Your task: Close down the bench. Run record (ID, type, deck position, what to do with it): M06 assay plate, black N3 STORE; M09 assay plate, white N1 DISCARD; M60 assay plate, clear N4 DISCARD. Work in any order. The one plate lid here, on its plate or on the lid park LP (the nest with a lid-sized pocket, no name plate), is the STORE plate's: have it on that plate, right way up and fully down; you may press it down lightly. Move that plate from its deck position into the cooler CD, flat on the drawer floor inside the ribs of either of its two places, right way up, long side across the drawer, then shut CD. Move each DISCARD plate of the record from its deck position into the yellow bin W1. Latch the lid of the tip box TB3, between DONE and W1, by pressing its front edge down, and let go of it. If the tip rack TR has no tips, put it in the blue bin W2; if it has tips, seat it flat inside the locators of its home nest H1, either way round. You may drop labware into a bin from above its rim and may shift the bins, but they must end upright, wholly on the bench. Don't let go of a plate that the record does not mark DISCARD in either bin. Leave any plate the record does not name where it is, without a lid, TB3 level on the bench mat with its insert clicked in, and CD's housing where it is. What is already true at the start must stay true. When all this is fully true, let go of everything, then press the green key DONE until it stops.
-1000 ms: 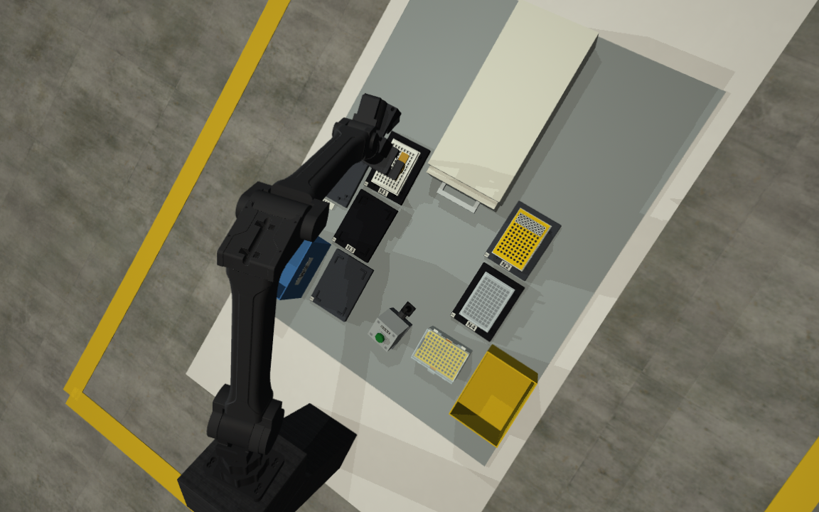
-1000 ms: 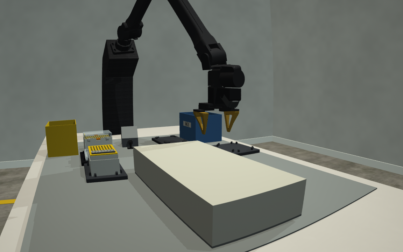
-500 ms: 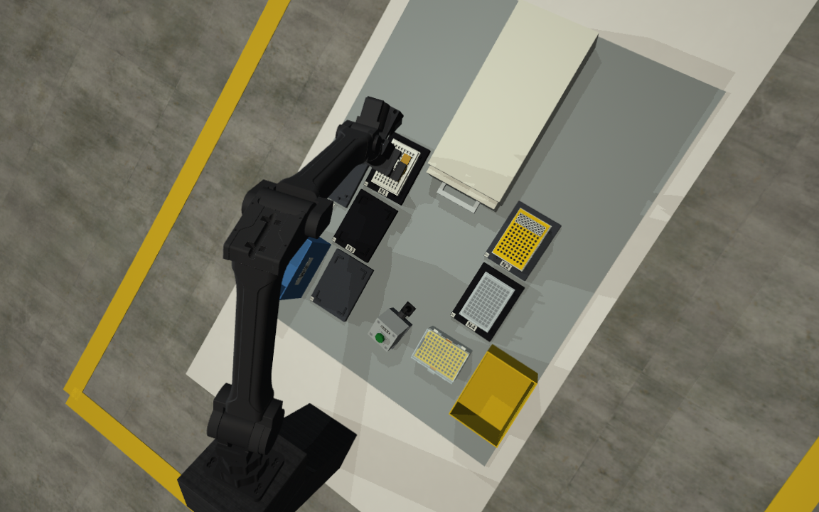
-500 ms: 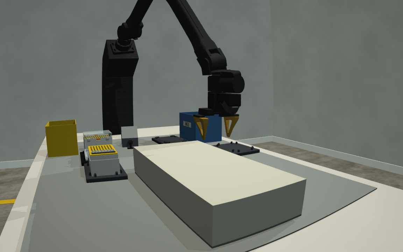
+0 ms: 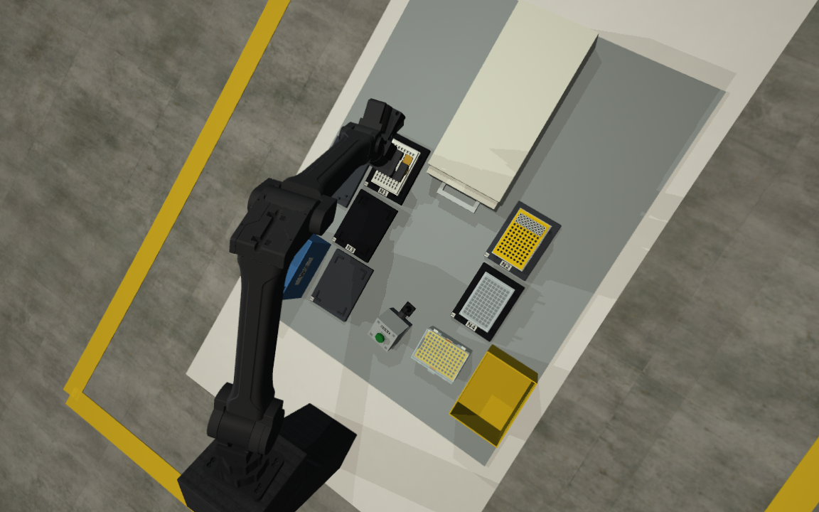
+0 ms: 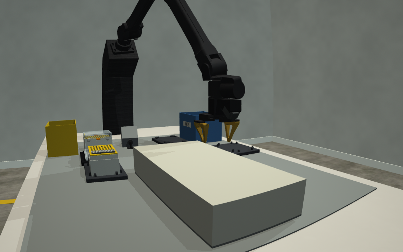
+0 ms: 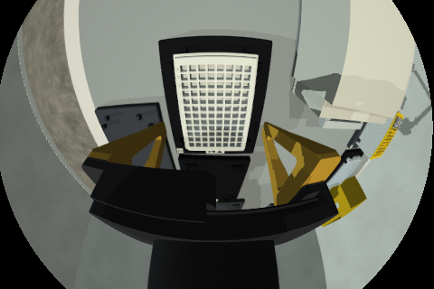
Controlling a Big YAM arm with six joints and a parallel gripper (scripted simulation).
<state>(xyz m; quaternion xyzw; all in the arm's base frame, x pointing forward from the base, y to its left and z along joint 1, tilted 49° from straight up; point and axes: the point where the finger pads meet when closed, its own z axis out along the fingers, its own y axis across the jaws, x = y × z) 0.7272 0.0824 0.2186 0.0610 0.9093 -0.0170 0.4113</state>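
Now: hand 5 cm above the white plate. Round my hand: nest N3 (18 cm behind, 6 cm below, 4 cm to the left); home nest H1 (15 cm to the left, 6 cm below, 5 cm behind); nest N1 (6 cm below).
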